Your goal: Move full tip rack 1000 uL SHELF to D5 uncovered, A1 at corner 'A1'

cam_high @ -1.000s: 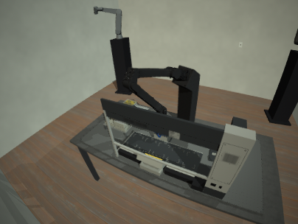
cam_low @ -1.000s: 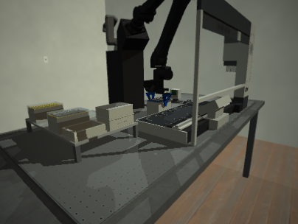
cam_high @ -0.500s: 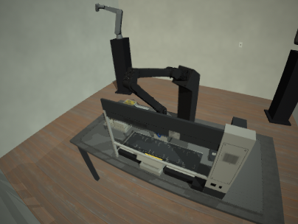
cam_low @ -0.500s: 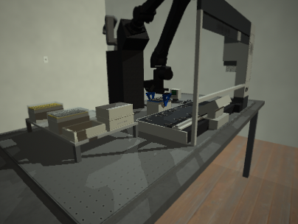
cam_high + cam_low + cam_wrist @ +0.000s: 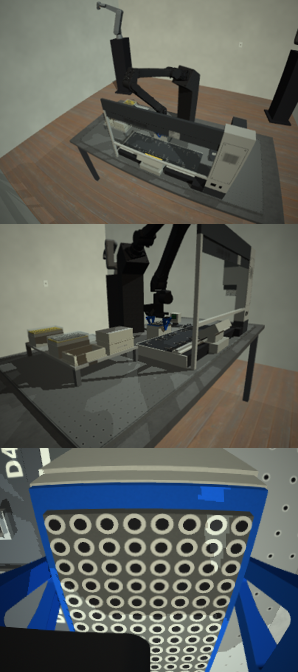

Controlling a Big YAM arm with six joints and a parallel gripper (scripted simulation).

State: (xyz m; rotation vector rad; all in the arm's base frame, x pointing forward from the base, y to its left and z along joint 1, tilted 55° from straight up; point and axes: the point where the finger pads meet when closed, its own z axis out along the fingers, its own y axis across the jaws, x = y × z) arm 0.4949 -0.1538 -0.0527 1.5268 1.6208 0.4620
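My gripper is now 20 mm to the right of the tip rack. From my hand the other things lie so: shelf label 270 mm to the right, 150 mm behind, 80 mm below; gantry post 300 mm ahead, 290 mm to the right, 160 mm above; pale block 390 mm to the right, 50 mm above, 10 mm ahead.
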